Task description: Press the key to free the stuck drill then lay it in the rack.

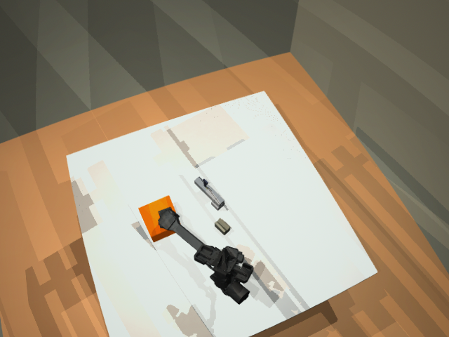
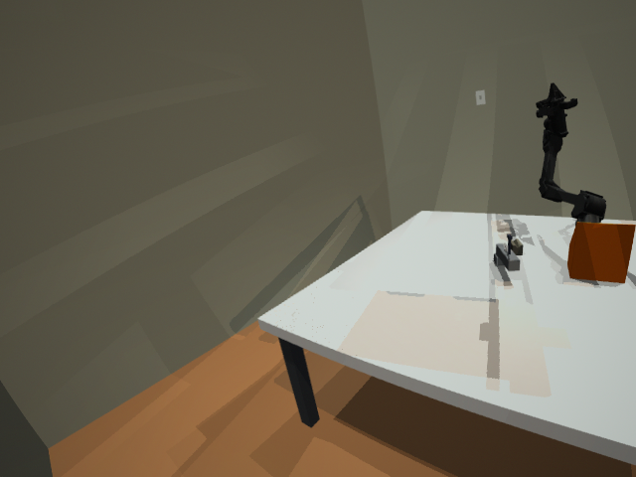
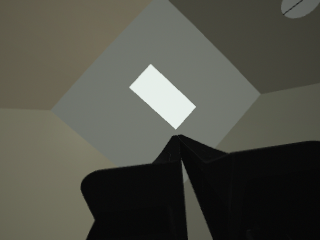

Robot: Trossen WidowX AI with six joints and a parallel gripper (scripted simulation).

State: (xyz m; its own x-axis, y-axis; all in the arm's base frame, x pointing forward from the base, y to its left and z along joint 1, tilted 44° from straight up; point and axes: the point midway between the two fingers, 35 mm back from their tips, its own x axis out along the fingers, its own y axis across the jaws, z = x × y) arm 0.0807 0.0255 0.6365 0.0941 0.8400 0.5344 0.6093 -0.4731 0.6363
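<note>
Right now the blue key is 130 mm ahead of my gripper tip, 510 mm to the left of it and 520 mm below it. Round my gripper tip: drill: 150 mm ahead, 460 mm to the left, 570 mm below; then rack: 130 mm ahead, 300 mm to the left, 610 mm below.
</note>
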